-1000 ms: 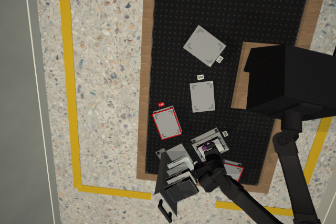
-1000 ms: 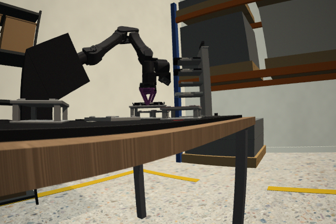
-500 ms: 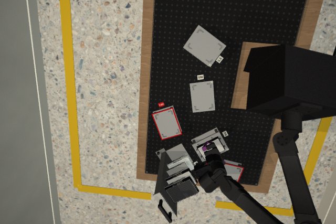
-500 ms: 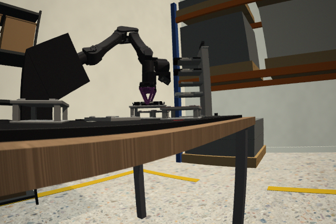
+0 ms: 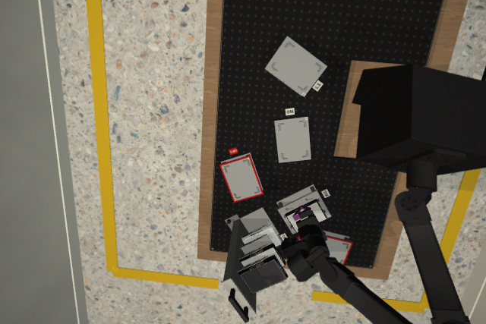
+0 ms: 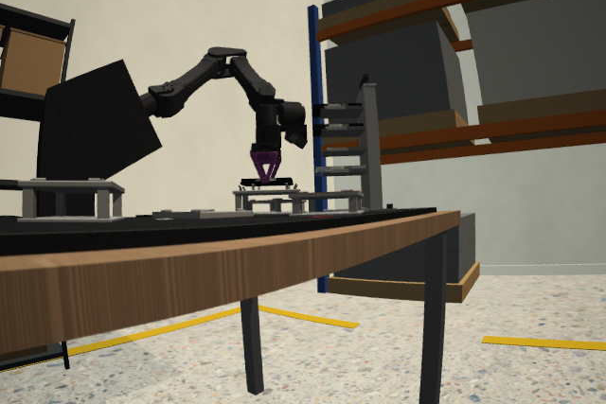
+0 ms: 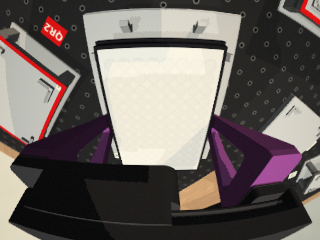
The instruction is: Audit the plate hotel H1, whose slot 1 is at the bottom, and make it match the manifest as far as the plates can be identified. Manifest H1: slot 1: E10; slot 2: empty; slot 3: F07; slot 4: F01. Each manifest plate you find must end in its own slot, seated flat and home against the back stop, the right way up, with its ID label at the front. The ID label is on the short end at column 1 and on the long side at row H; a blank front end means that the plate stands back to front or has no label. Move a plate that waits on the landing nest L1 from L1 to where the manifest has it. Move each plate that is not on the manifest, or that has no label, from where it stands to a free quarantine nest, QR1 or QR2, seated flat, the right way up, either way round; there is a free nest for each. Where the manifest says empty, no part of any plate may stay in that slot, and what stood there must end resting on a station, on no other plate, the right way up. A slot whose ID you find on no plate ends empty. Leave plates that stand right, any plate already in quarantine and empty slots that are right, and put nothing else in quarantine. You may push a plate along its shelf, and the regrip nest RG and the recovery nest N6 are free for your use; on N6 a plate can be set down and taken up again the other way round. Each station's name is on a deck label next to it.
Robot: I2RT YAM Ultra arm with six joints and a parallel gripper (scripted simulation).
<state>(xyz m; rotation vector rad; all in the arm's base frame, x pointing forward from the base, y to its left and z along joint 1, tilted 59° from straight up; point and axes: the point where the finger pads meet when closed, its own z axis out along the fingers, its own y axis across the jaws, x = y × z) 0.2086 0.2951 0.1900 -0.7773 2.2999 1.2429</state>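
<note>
The regrip nest RG lies 30 mm below my hand. Also, from my hand: quarantine nest QR2 (130 mm behind, 160 mm to the left, 50 mm below); then H1 deck label (40 mm ahead, 160 mm to the left, 90 mm below); then white well plate (140 mm ahead, 120 mm to the left, 20 mm above).
</note>
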